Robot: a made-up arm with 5 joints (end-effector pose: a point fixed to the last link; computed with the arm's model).
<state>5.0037 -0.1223 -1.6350 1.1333 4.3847</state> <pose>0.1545 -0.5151 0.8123 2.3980 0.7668 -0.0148</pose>
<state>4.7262 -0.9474 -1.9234 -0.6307 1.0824</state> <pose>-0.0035 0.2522 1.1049 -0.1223 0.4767 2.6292</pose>
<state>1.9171 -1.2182 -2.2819 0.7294 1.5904</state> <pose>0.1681 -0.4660 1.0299 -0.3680 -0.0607 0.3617</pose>
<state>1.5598 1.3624 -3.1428 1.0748 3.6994</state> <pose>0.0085 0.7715 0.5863 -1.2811 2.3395 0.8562</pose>
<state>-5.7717 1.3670 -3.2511 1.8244 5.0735</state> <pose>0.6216 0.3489 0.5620 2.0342 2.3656 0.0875</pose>
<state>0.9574 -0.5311 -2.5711 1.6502 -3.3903</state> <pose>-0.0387 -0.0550 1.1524 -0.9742 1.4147 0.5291</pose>
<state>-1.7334 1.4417 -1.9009 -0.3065 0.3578</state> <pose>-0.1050 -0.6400 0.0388 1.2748 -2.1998 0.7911</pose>
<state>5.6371 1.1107 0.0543 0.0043 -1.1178</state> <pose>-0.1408 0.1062 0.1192 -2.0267 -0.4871 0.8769</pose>
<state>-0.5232 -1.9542 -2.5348 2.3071 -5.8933</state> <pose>-0.5711 0.3294 0.4781 1.2550 -0.6164 2.6806</pose>
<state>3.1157 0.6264 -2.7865 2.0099 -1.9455</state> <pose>-0.5743 0.0149 0.8336 2.5004 -1.7513 -0.1915</pose>
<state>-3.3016 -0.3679 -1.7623 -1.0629 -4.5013</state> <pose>-0.1920 0.0310 1.0665 0.0476 0.0325 1.6215</pose>
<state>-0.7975 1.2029 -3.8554 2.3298 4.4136</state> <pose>0.3227 -0.3306 0.8289 2.4296 1.4433 0.1081</pose>
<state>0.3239 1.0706 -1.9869 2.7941 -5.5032</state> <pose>0.5077 0.1704 0.2664 1.4401 -0.3342 -1.7197</pose>
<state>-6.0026 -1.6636 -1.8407 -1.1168 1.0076</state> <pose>-0.5723 -0.1649 0.7481 1.5624 -0.5944 -1.4647</pose>
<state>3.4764 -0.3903 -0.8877 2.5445 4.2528</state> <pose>-0.3101 -0.1079 0.5346 -1.8950 0.7750 -1.1269</pose>
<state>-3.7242 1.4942 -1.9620 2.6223 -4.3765</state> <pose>-0.3493 0.2302 0.0351 1.0018 0.3388 1.2085</pose>
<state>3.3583 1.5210 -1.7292 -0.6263 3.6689</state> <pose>-0.5396 -0.1188 -0.0322 2.5988 -0.4069 -1.0863</pose>
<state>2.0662 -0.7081 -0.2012 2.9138 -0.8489</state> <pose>-0.0786 0.1455 0.4172 0.1483 1.3041 -1.6854</pose>
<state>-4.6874 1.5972 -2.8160 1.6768 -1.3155</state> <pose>-0.0178 0.7128 0.1918 0.3446 2.9794 -0.6922</pose>
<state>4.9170 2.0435 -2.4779 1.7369 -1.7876</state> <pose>0.0818 -0.3943 -0.1851 -1.7984 -0.3847 -0.0085</pose>
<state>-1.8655 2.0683 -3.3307 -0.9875 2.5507</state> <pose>-0.1937 -0.6382 0.3335 0.6801 0.9186 -2.2523</pose>
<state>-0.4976 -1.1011 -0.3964 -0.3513 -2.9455</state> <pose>0.2736 -0.1486 0.7301 0.4409 1.2199 -0.2582</pose>
